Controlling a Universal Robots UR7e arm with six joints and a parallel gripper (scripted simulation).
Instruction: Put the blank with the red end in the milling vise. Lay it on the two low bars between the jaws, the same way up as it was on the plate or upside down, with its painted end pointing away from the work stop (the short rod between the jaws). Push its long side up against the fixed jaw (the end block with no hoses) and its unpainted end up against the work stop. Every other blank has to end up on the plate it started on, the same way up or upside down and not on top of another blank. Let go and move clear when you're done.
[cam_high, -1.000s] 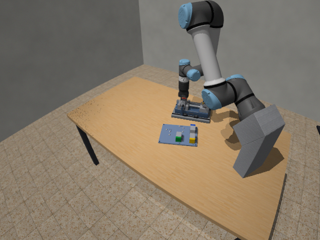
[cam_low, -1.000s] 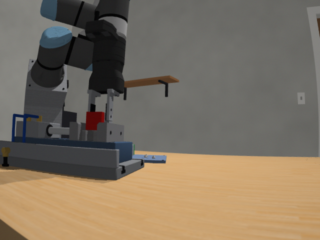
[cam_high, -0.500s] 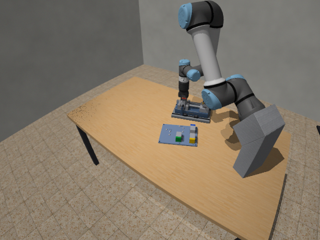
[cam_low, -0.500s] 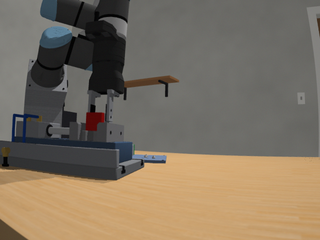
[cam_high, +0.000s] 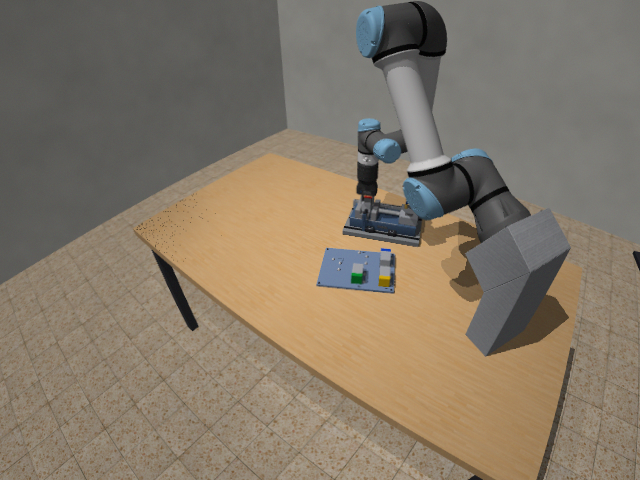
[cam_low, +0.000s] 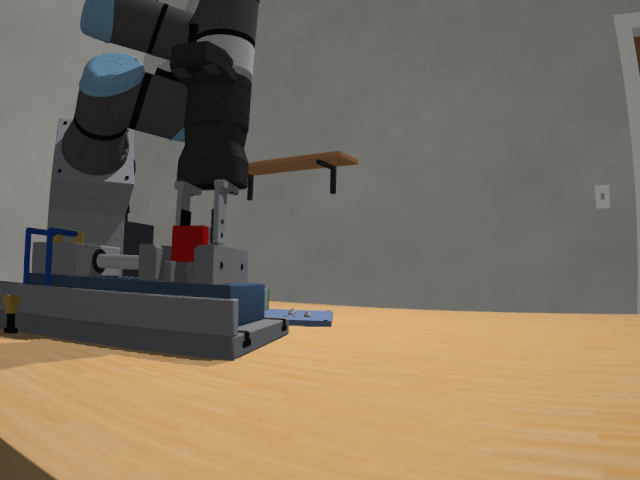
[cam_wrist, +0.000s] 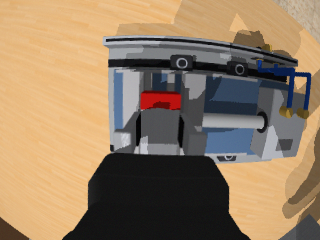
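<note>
My gripper is now 40 mm above the fixed jaw and 30 mm short of it. From my hand the other things lie so: grey rod: 90 mm behind, 40 mm below, 10 mm to the right; work stop: 50 mm to the left, 30 mm below, 10 mm behind; moving jaw: 40 mm below, 30 mm behind.
</note>
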